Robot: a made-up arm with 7 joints.
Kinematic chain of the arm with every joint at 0, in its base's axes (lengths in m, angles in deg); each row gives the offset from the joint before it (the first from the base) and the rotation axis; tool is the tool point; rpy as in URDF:
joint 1: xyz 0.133 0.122 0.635 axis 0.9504 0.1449 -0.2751
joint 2: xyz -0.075 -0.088 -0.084 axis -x
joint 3: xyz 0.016 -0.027 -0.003 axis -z
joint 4: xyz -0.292 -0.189 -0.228 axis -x
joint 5: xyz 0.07 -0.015 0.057 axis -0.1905 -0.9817 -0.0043
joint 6: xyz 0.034 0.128 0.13 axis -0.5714 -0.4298 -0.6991
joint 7: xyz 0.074 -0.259 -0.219 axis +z
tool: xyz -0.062 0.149 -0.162 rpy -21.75 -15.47 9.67
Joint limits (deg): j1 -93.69..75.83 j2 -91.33..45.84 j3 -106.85..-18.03 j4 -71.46..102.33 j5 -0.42..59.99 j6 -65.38..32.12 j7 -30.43..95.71
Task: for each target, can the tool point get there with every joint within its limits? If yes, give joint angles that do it. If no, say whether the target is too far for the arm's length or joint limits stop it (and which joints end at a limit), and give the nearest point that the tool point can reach.
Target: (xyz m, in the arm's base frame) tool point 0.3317 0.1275 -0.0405
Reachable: yes | joints 29.15 -13.79 -87.64 -18.63 7.54 16.30 73.32
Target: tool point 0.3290 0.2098 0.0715
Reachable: yes | joints 10.28 -38.15 -62.40 19.99 43.22 -53.83 84.24
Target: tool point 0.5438 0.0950 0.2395
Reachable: yes | joints -12.09 -50.08 -99.53 48.29 12.15 -15.99 66.32
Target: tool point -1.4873 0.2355 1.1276
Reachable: no: too far | nearest point -0.3537 0.2008 0.5129 | short by 1.290 m
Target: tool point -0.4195 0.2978 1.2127
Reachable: no: joint limits stop it (at a limit: joint 1, joint 2, joint 3, joint 5, joint 6, joint 7) | nearest point -0.1426 0.2875 1.1189 | short by 0.293 m
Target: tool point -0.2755 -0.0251 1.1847
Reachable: no: joint limits stop it (at a limit: joint 1, joint 2, joint 5, joint 6) | nearest point -0.1239 -0.0417 1.0896 | short by 0.180 m
